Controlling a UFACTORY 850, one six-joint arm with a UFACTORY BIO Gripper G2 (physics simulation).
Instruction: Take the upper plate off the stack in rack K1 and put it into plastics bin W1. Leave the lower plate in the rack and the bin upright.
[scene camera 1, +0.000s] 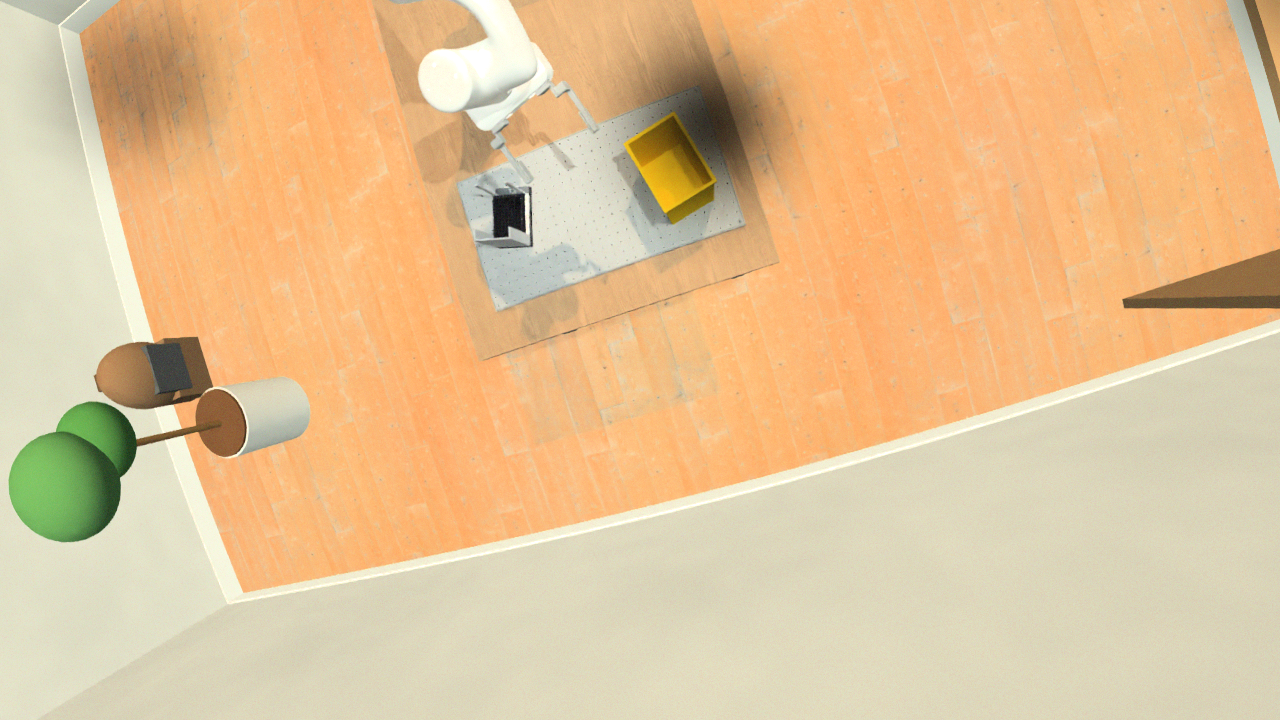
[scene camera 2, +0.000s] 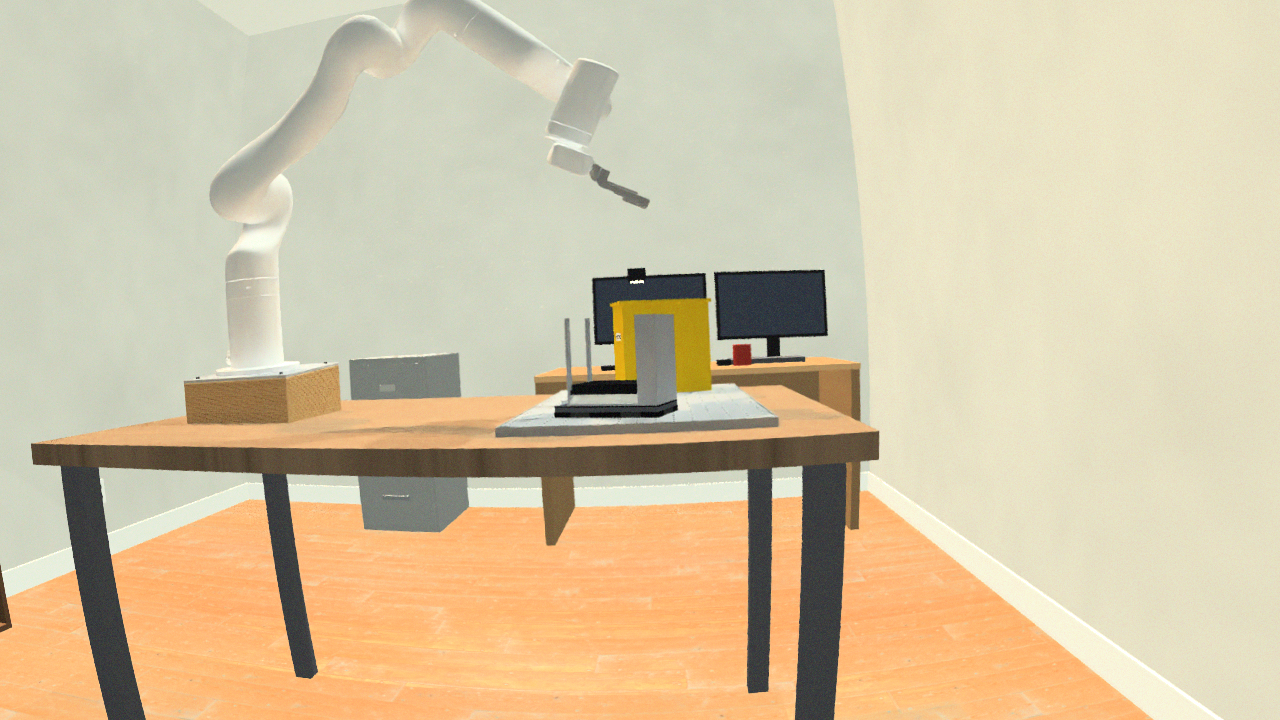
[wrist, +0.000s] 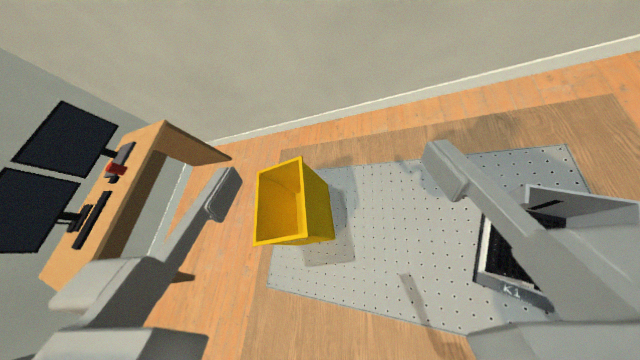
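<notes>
Rack K1 stands on the perforated board, with light walls and thin upright posts. A black plate lies low inside it; I cannot clearly tell the upper and lower plates apart. In the wrist view, a gripper finger partly hides the rack. Plastics bin W1 is yellow, open-topped and upright at the board's other end; the part of its inside that shows holds no plate. My gripper is wide open and empty, high above the board, apart from rack and bin.
The grey perforated board lies on the wooden table. The rack's wall and posts rise above the plate. A desk with monitors and a filing cabinet stand beyond the table.
</notes>
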